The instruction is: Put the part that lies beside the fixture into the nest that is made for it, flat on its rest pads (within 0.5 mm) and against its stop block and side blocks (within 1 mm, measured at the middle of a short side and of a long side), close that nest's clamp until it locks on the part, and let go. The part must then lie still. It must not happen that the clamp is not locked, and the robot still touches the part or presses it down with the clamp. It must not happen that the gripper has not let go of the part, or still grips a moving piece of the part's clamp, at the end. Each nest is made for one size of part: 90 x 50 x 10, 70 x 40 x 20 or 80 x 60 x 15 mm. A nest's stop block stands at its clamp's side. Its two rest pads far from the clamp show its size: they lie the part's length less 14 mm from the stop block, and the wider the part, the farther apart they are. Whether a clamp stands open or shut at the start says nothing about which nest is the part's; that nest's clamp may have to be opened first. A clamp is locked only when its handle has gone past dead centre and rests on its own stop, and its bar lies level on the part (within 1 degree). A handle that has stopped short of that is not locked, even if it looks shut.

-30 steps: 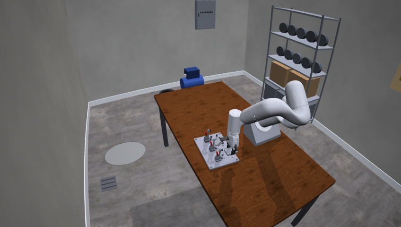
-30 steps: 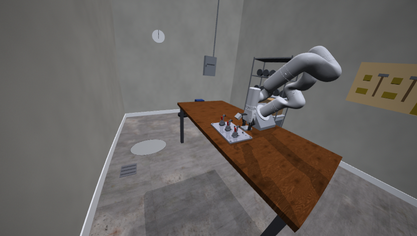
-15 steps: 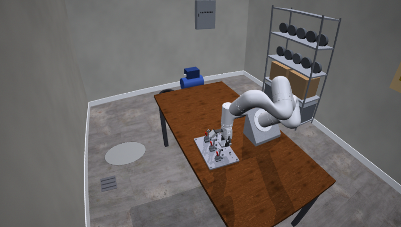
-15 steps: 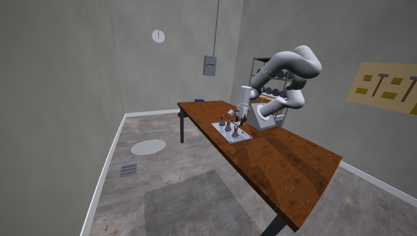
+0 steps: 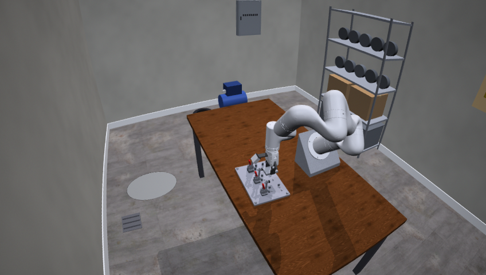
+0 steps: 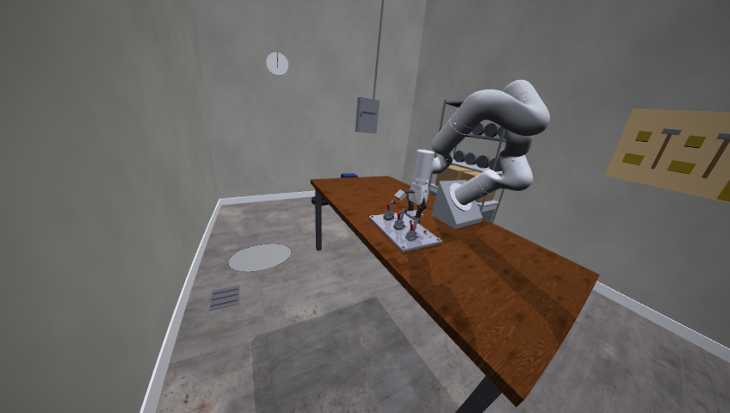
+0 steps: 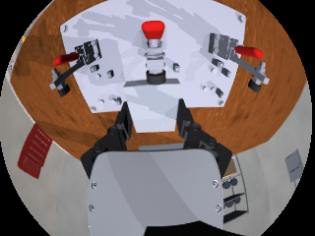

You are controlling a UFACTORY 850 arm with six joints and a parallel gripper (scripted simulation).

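My hand is 50 mm short of the grey fixture plate, 20 mm to the left of it and 90 mm above it. The rest, counted from my hand: flat grey part 10 mm below.
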